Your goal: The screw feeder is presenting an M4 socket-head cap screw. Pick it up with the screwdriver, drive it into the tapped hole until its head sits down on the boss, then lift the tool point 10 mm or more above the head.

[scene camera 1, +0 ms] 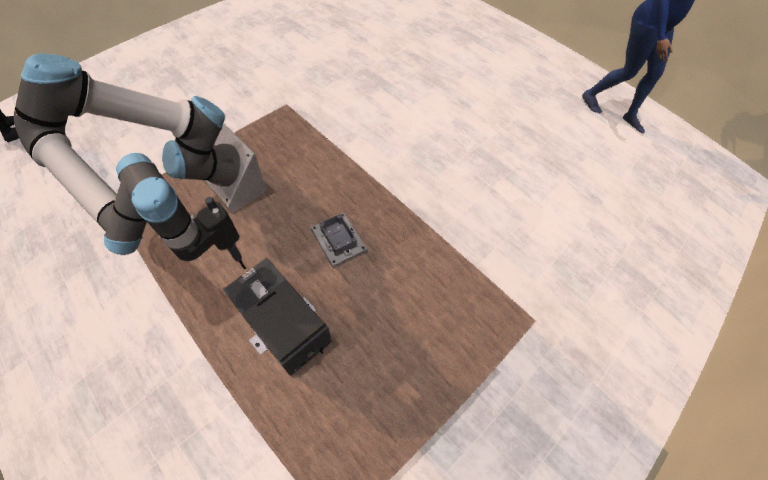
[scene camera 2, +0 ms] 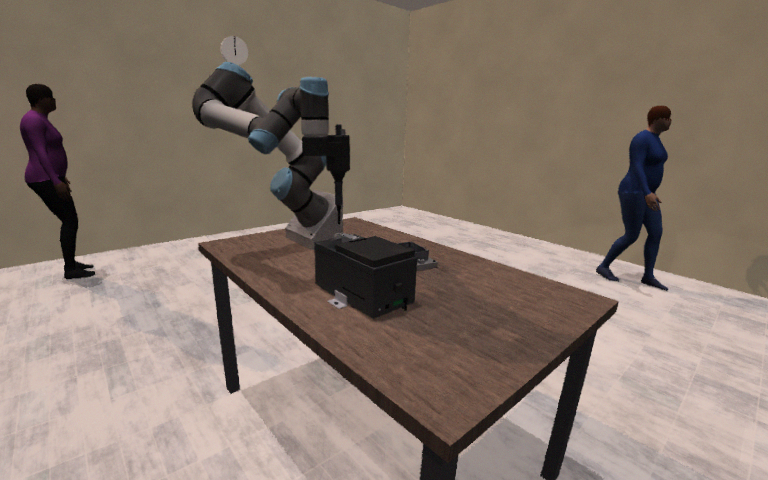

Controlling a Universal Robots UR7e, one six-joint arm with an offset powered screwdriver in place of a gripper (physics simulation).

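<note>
The screwdriver (scene camera 1: 244,267) (scene camera 2: 339,221) points straight down, its tip a little above the outlet end of the screw feeder. The black screw feeder (scene camera 1: 288,322) (scene camera 2: 362,277) stands on the table, with a small silvery outlet (scene camera 1: 248,274) (scene camera 2: 346,236) at its end toward the robot base. The M4 screw is too small to make out, at the outlet or on the tip. The grey part with the boss (scene camera 1: 338,234) (scene camera 2: 414,249) sits on a flat plate (scene camera 1: 359,249) (scene camera 2: 428,264); its tapped hole cannot be told. It is partly hidden behind the feeder in the second view.
The brown table (scene camera 1: 407,316) (scene camera 2: 481,316) carries the feeder, the plate and the robot's grey base block (scene camera 1: 249,181) (scene camera 2: 331,217). A silvery bracket (scene camera 1: 257,343) (scene camera 2: 338,300) sticks out from the feeder's side. A person in blue (scene camera 1: 645,50) (scene camera 2: 645,169) and one in purple (scene camera 2: 45,147) are beyond the table.
</note>
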